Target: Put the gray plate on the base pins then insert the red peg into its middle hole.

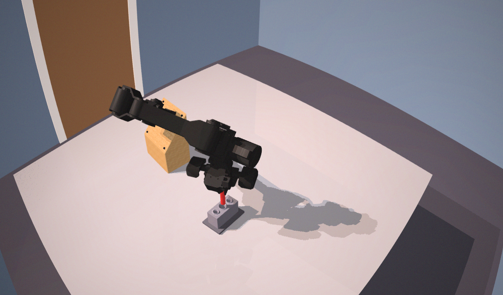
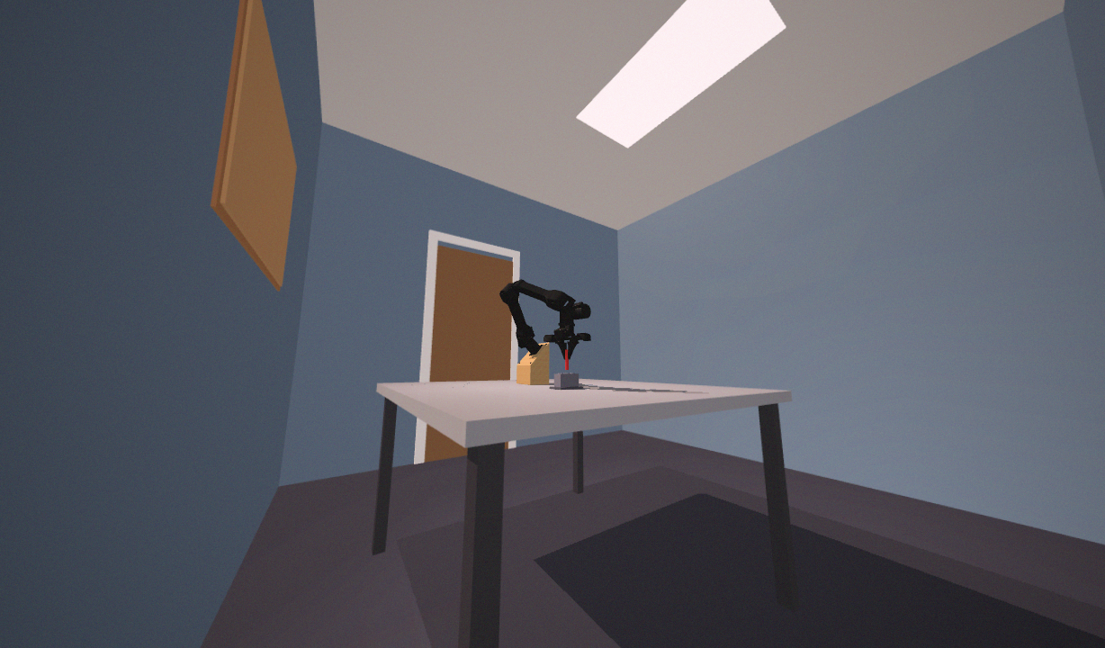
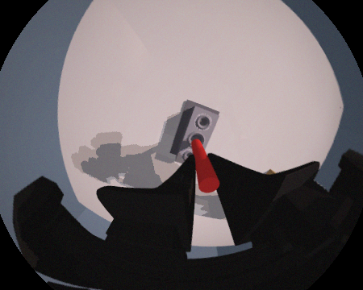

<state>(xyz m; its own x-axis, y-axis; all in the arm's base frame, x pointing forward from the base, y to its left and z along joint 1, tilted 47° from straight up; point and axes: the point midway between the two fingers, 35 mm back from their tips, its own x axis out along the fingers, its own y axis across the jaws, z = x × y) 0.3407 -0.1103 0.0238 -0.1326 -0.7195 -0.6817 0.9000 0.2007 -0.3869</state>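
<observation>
Right now the red peg is right at my gripper tip. Also, from my gripper tip: gray plate: 70 mm below; then dark gray base: 110 mm below.
</observation>
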